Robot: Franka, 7 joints.
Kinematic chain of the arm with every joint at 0, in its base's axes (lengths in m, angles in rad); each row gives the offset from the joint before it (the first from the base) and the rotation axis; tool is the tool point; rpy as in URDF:
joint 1: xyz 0 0 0.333 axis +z
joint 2: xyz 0 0 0 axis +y
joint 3: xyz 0 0 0.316 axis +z
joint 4: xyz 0.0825 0 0 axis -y
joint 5: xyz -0.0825 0 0.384 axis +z
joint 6: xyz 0 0 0 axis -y
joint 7: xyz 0.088 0 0 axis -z
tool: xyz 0 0 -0.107 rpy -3.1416 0 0
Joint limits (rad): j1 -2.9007..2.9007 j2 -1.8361..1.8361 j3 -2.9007..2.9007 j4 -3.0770..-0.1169 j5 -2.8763..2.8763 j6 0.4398..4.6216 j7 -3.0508..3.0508
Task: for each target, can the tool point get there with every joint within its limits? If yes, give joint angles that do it. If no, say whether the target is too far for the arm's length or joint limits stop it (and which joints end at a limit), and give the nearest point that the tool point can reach.
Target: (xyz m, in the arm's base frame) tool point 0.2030 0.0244 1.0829
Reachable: yes | joints -1.7866 -0.3672 0.3083 -0.5069 -1.8544 3.6027 -1.9714
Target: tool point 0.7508 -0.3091 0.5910
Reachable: yes | joints -0.2727 0.9342 -0.2164 -0.6255 -2.3852 2.0780 -0.5613
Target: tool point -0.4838 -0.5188 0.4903
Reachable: yes | joints -1.9688 1.2794 -0.8189 -0.5750 1.4778 4.0864 -1.2576
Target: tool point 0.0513 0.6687 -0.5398
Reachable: no: too far | nearest point 0.0411 0.5361 -0.2959 | short by 0.278 m
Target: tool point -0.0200 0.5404 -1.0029
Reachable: no: too far | nearest point -0.0147 0.3969 -0.3484 | short by 0.670 m
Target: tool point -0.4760 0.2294 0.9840
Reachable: yes | joints 1.9015 0.4926 1.4540 -0.8951 -0.3255 3.0377 -0.2383
